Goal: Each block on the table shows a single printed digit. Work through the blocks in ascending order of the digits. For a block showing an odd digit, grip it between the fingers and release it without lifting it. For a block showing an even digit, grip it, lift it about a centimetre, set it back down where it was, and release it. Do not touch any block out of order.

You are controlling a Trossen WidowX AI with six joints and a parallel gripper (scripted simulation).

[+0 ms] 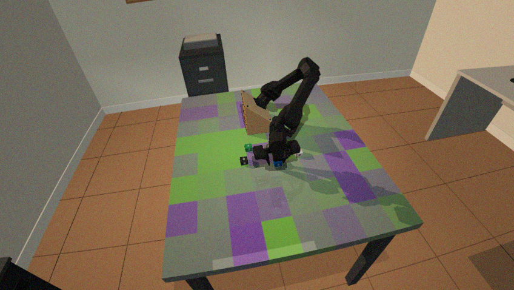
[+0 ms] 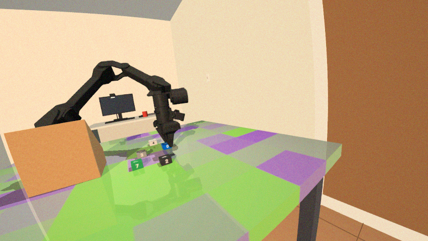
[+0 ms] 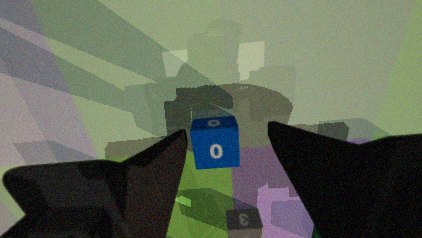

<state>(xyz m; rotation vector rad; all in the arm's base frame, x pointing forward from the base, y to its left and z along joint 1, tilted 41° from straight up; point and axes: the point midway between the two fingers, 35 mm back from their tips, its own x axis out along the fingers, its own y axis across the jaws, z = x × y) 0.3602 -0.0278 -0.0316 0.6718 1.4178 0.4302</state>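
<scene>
My gripper tip is now 130 mm to the left of the black block and 70 mm past it. Round my gripper tip: grey block: 110 mm behind; then white block: 120 mm to the left, 30 mm behind; then blue block: 10 mm to the left, 10 mm behind.
</scene>
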